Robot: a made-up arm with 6 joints.
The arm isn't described. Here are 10 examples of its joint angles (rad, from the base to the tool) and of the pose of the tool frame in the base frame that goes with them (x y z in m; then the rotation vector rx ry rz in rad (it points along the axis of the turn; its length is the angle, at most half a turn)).
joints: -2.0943 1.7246 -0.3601 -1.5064 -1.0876 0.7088
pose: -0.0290 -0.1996 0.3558 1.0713 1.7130 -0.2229
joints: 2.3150 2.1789 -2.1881 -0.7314 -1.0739 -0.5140
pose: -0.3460 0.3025 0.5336 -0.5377 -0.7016 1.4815
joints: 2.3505 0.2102 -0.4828 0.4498 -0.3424 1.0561
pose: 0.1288 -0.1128 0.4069 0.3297 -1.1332 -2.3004
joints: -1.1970 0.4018 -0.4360 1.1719 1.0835 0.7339
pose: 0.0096 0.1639 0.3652 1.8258 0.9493 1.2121
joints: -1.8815 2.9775 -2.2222 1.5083 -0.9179 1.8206
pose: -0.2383 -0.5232 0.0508 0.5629 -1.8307 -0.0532
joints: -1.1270 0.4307 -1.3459 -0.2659 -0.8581 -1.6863
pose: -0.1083 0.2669 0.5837 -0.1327 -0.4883 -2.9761
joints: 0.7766 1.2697 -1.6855 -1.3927 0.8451 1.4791
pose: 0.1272 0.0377 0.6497 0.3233 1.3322 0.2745
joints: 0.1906 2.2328 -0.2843 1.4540 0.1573 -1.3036
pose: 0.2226 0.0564 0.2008 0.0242 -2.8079 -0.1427
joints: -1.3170 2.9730 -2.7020 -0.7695 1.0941 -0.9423
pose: 0.0952 -0.5753 0.0908 -0.1385 -2.4975 0.7407
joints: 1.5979 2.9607 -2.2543 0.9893 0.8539 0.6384
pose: -0.0683 0.5550 0.0317 0.3815 -2.4108 -0.5309
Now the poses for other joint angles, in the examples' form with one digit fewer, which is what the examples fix.
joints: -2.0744 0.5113 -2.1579 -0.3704 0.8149 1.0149
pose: 0.130 0.282 0.610 0.700 -0.173 -1.349
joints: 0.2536 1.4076 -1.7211 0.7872 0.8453 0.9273
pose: 0.177 0.092 0.605 0.886 2.004 1.647
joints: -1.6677 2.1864 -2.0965 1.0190 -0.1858 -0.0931
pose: -0.062 -0.506 0.465 1.491 0.288 -0.721
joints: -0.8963 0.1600 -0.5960 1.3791 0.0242 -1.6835
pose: -0.112 0.143 0.400 0.302 1.070 -1.070
